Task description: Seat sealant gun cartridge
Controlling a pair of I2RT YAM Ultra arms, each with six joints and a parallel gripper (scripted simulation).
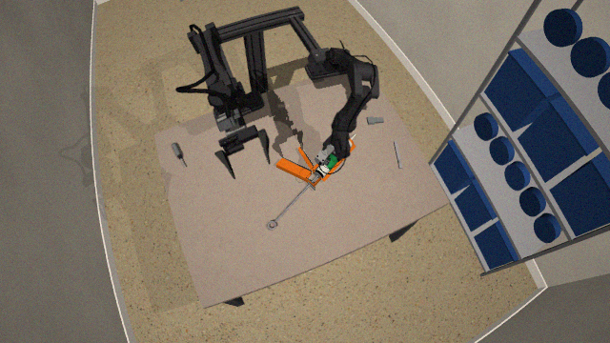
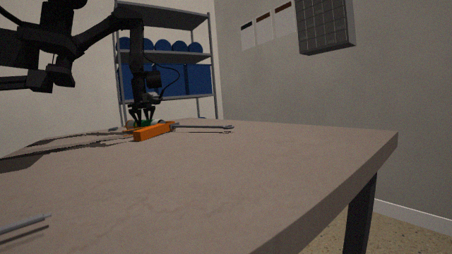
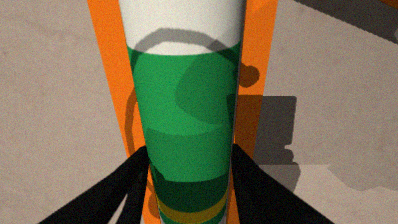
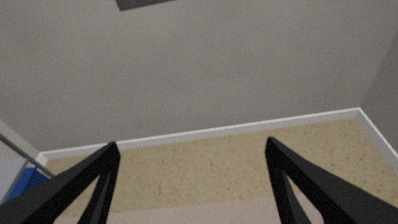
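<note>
My left gripper is now 10 mm past the white cartridge, 20 mm to the right of it and 10 mm above it. The rest, counted from my left hand: plunger rod (90 mm ahead, 260 mm to the right, 20 mm below); orange sealant gun (20 mm ahead, 160 mm to the right, 10 mm below); small grey piece (80 mm behind, 300 mm to the left, 30 mm below).
</note>
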